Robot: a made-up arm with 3 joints.
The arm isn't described. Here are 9 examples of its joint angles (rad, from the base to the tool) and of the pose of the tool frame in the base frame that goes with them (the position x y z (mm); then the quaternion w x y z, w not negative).
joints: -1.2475 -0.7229 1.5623
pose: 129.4 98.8 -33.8 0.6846 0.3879 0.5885 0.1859
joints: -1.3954 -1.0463 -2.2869
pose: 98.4 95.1 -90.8 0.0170 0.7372 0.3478 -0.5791
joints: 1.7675 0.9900 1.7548
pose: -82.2 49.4 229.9 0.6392 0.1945 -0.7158 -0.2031
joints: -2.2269 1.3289 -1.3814
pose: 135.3 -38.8 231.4 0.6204 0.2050 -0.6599 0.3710
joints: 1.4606 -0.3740 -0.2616
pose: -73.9 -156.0 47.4 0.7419 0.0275 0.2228 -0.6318
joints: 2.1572 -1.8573 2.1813
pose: -53.6 77.7 -178.9 0.4952 -0.5770 0.2933 0.5794
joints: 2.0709 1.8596 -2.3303
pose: 28.2 219.0 179.4 0.5130 0.5523 -0.3112 0.5787
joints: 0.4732 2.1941 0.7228
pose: -263.3 29.7 124.6 0.4886 -0.0383 -0.8470 0.2058
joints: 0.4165 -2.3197 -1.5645
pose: -143.7 -26.7 -178.1 0.4108 -0.1411 0.6944 0.5736
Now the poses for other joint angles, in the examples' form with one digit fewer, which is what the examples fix.
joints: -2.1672 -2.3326 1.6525
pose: 149 -57 -170 0.722 -0.415 0.547 -0.081
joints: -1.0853 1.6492 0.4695
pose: 3 -195 206 0.477 0.504 -0.530 0.487
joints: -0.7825 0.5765 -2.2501
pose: 87 -26 206 0.480 -0.753 -0.443 -0.079
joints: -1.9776 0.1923 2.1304
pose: 39 131 145 0.195 0.518 0.702 0.449
